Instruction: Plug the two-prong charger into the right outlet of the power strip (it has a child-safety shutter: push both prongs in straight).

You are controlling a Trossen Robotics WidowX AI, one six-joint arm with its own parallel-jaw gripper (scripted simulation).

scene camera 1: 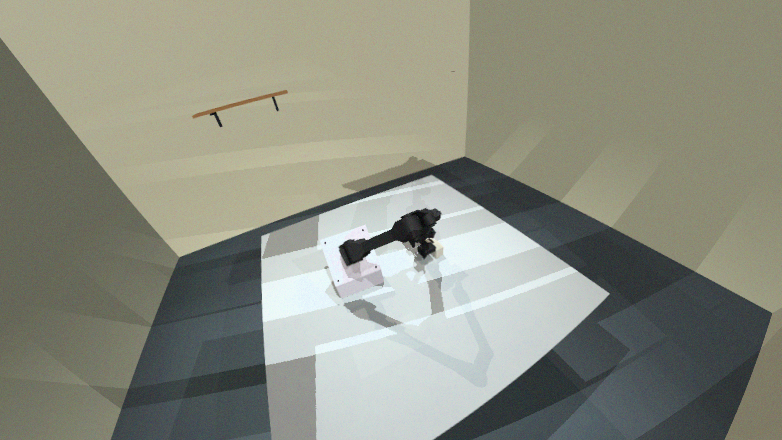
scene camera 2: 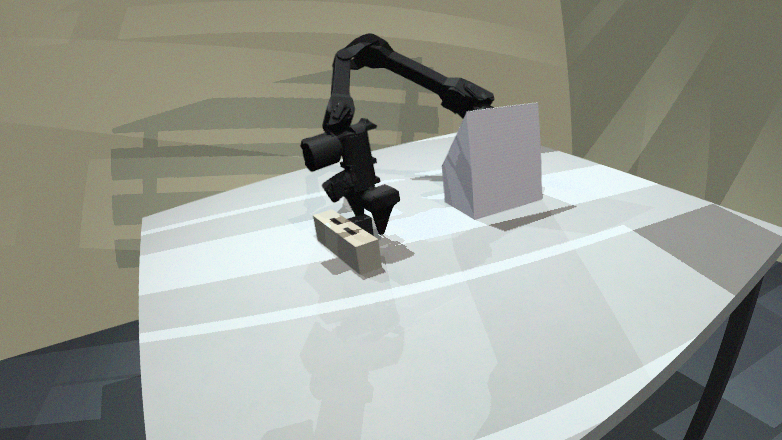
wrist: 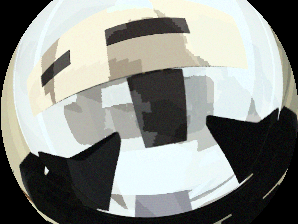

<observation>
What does my gripper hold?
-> Nothing.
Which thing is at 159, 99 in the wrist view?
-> A charger.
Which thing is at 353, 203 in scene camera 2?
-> My gripper.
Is my gripper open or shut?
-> Open.
</observation>
